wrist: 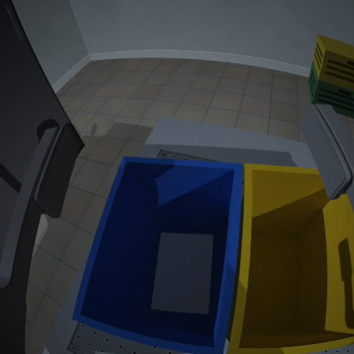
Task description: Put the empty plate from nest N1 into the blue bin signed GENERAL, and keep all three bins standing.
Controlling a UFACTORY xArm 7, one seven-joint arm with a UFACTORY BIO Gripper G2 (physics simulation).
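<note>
The blue bin (231,250) stands upright at the centre of the wrist view, open side up. The plate (182,272) shows as a plain grey rectangle on the bin's floor, inside the walls; no wells show on its upper face. The yellow bin (241,295) stands upright close beside the blue one on the right and looks empty where it shows. My gripper (192,165) is open and empty above the bins, one finger at the left and one at the right. The third bin and nest N1 do not show. The sign GENERAL does not show.
A perforated grey board (95,338) lies under the bins on a pale surface (175,131). A dark upright panel (25,85) fills the left edge. Yellow (332,59) and green (330,95) crates are stacked at the upper right. Tiled floor (200,90) and a wall lie behind.
</note>
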